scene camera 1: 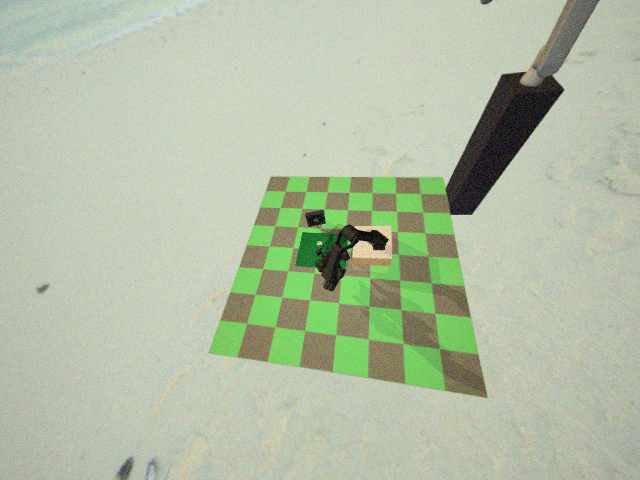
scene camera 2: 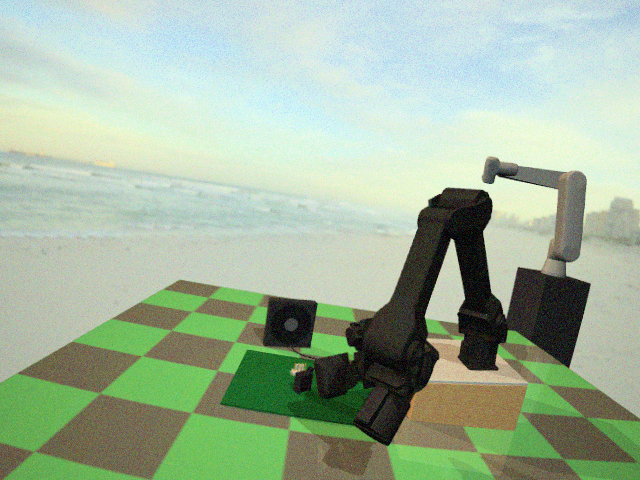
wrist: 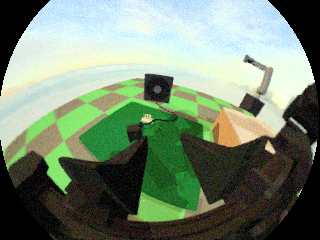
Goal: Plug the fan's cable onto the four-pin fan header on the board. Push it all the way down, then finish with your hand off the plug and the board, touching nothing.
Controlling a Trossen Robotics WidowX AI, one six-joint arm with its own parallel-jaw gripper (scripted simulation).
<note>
In view: my gripper (scene camera 2: 345,364), a black fan (wrist: 156,87) and a dark green board (scene camera 2: 263,382).
My gripper shows as well in the wrist view (wrist: 164,137). The dark green board shows as well in scene camera 1 (scene camera 1: 307,256) and in the wrist view (wrist: 168,176).
</note>
